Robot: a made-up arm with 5 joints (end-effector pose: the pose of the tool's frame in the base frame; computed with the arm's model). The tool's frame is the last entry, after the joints. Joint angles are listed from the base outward.
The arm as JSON. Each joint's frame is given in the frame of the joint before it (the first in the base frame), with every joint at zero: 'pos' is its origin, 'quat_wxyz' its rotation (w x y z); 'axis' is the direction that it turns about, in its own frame. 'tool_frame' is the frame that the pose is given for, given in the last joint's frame.
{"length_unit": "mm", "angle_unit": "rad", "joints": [
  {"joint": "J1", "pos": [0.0, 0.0, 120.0], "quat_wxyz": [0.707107, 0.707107, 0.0, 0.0], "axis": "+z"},
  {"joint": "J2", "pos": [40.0, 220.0, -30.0], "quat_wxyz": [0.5, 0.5, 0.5, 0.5], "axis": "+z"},
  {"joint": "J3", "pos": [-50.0, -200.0, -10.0], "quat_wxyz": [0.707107, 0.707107, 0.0, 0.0], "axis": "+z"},
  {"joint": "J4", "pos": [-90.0, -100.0, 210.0], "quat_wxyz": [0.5, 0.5, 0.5, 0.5], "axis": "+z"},
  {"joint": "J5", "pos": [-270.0, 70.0, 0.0], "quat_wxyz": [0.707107, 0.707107, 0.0, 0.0], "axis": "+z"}
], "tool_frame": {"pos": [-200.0, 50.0, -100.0], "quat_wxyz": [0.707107, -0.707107, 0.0, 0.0]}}
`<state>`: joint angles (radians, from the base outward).
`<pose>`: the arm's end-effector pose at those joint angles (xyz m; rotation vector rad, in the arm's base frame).
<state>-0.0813 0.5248 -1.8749 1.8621 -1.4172</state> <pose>-0.0188 0.2679 0.1715 -1.3542 -0.1816 -0.1474</pose>
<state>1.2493 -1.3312 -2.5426 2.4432 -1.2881</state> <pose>-0.0951 -0.0858 0.1114 1.5405 0.2328 1.4897</pose>
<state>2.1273 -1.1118 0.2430 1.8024 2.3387</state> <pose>0.2029 -0.1072 -0.0542 -0.5500 -2.3059 1.9948</pose>
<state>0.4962 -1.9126 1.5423 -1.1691 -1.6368</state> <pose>0.3100 -0.2148 -0.1679 0.8450 0.0820 -2.9845</pose>
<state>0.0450 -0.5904 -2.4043 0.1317 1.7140</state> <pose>0.5396 0.4189 -0.0261 -0.2638 1.9938 -0.7786</pose>
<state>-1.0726 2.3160 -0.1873 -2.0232 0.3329</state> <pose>0.8965 -0.4084 0.2590 -0.4191 -2.1714 1.8070</pose>
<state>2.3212 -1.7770 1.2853 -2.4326 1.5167</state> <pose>0.2543 -0.4455 0.1224 0.7201 -1.0419 2.1062</pose>
